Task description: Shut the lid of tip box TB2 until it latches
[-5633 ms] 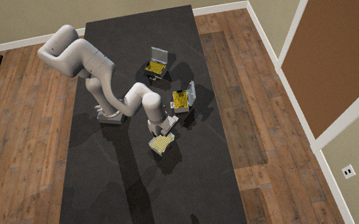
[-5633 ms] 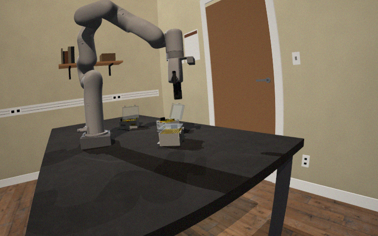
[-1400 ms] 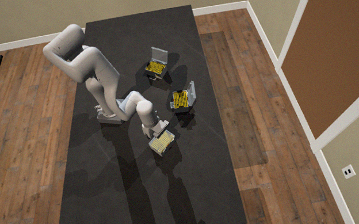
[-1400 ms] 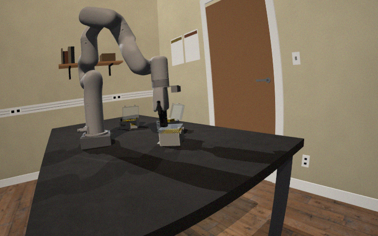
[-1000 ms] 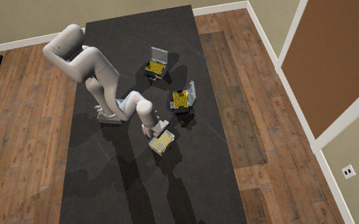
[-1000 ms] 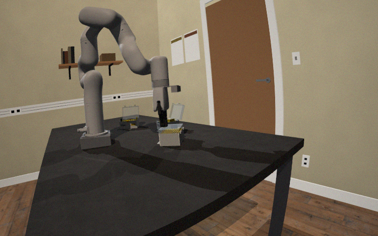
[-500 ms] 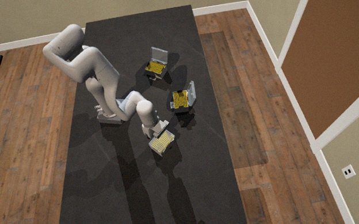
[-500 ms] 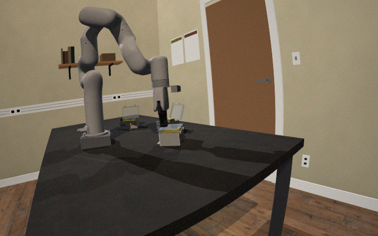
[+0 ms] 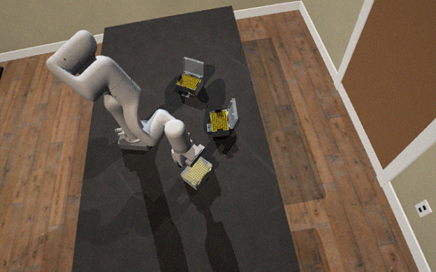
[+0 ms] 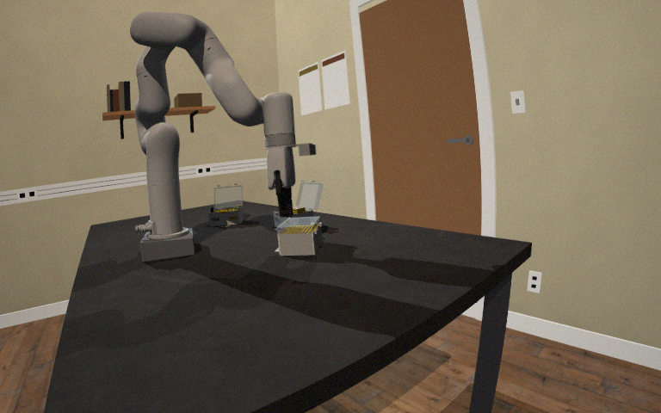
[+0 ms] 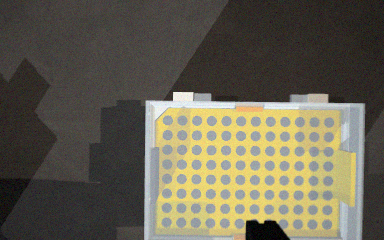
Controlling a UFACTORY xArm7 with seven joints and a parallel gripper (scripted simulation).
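Now: the lid 50 mm below my hand, 20 mm to the right of it and 20 mm ahead of it. The rest, counted from my hand: tip box (60 mm below, 20 mm to the right, 20 mm ahead); label tab (100 mm below, 20 mm to the left, 20 mm behind).
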